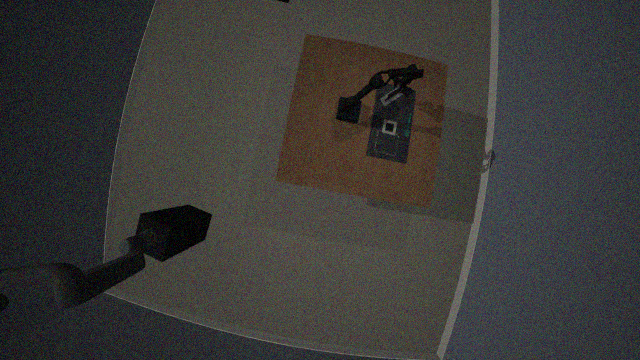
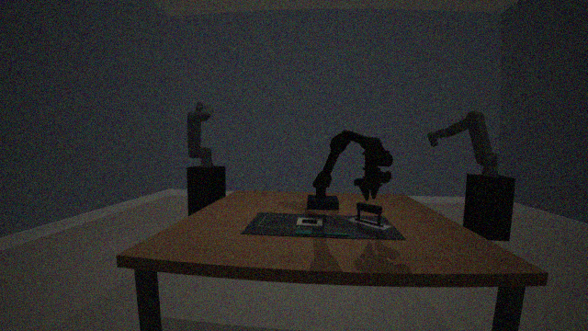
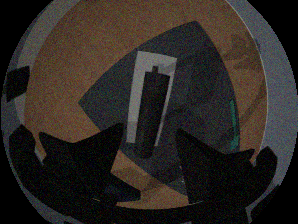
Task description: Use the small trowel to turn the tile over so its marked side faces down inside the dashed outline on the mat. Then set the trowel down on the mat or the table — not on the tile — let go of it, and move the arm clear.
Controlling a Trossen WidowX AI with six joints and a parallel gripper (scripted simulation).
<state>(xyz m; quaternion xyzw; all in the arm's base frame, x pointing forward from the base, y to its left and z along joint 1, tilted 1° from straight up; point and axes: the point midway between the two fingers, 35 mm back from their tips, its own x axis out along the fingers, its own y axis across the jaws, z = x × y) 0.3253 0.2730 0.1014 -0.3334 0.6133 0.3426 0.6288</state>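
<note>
My gripper tip is 10 mm past the trowel, 20 mm to the left of it and 70 mm above it. The rest, counted from my gripper tip: tile (60 mm ahead, 270 mm to the right, 110 mm below); dark mat (70 mm ahead, 210 mm to the right, 130 mm below).
</note>
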